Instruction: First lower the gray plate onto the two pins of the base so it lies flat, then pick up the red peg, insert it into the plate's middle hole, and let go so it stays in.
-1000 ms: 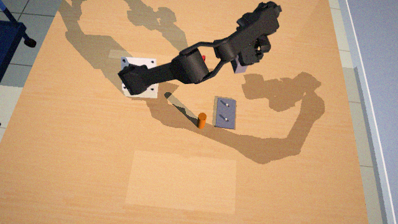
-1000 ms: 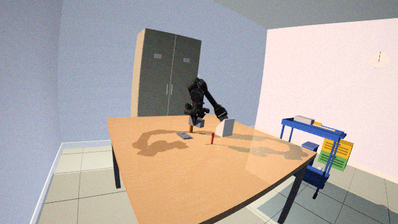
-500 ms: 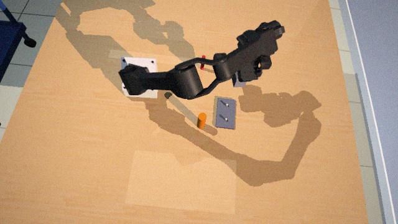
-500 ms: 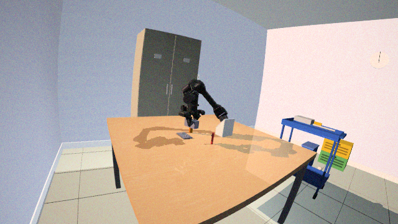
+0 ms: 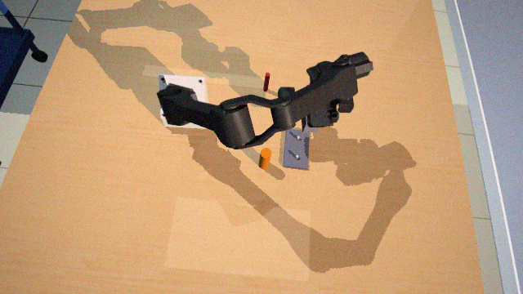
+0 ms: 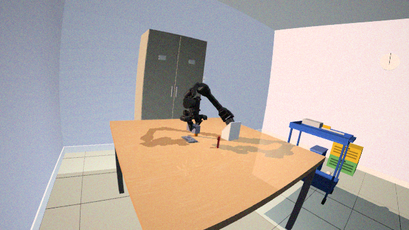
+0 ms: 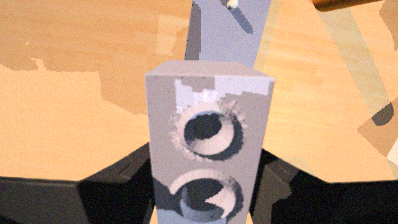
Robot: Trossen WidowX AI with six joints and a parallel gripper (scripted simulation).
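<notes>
Right now the base is 80 mm below my gripper tip, 60 mm to the right of it and 10 mm behind it. From my gripper tip the other things lie so: orange cylinder: 130 mm to the right, 100 mm behind, 50 mm below; gray plate: 30 mm above; red peg: 130 mm behind, 120 mm to the left, 50 mm below.
</notes>
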